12 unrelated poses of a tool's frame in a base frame.
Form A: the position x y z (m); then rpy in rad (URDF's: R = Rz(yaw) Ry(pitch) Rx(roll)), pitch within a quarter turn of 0, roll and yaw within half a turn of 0.
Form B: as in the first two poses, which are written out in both.
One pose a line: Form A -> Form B
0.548 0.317 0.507 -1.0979 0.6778 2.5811 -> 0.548 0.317 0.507 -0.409 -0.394 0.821 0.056
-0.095 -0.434 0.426 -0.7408 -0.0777 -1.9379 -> -0.095 -0.434 0.426 -0.235 0.278 -0.776 0.516
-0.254 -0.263 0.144 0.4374 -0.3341 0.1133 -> -0.254 -0.263 0.144 0.223 -0.150 0.091 0.959
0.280 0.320 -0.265 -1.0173 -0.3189 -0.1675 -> 0.280 0.320 -0.265 -0.491 -0.098 -0.149 0.853
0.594 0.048 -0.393 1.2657 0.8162 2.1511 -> 0.594 0.048 -0.393 -0.024 0.630 0.540 0.558
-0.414 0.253 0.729 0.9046 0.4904 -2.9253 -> -0.414 0.253 0.729 -0.263 0.398 0.879 0.011
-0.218 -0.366 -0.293 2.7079 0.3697 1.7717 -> -0.218 -0.366 -0.293 0.577 0.768 0.050 0.273
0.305 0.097 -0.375 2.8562 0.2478 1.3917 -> 0.305 0.097 -0.375 0.743 0.643 -0.003 0.187
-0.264 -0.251 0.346 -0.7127 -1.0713 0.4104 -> -0.264 -0.251 0.346 -0.196 -0.529 -0.010 0.825
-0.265 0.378 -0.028 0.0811 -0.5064 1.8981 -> -0.265 0.378 -0.028 0.226 -0.114 0.792 0.555
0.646 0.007 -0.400 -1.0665 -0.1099 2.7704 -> 0.646 0.007 -0.400 -0.047 -0.508 0.840 0.186
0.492 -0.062 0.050 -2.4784 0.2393 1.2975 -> 0.492 -0.062 0.050 -0.772 -0.536 0.285 0.189
